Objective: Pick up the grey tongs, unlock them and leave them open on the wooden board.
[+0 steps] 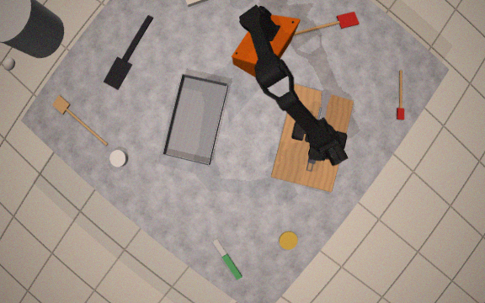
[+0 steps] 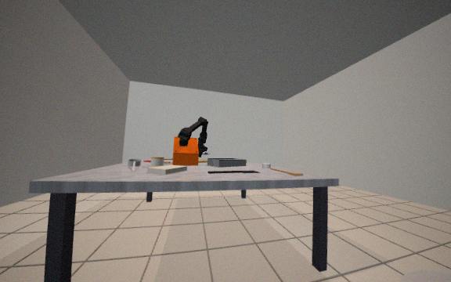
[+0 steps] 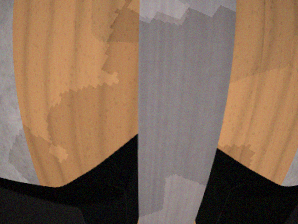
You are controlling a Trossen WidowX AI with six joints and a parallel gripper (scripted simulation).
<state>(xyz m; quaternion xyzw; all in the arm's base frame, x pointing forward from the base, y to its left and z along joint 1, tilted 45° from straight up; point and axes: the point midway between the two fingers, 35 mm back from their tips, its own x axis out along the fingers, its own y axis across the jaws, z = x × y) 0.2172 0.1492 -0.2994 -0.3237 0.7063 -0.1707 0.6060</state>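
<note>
Now: gripper tip 40 mm above the wooden board. From my gripper tip the other things lie so: roasting tin: 150 mm ahead, 420 mm to the right, 20 mm below; white disc: 420 mm ahead, 610 mm to the right, 30 mm below; yellow disc: 390 mm ahead, 100 mm to the left, 40 mm below.
</note>
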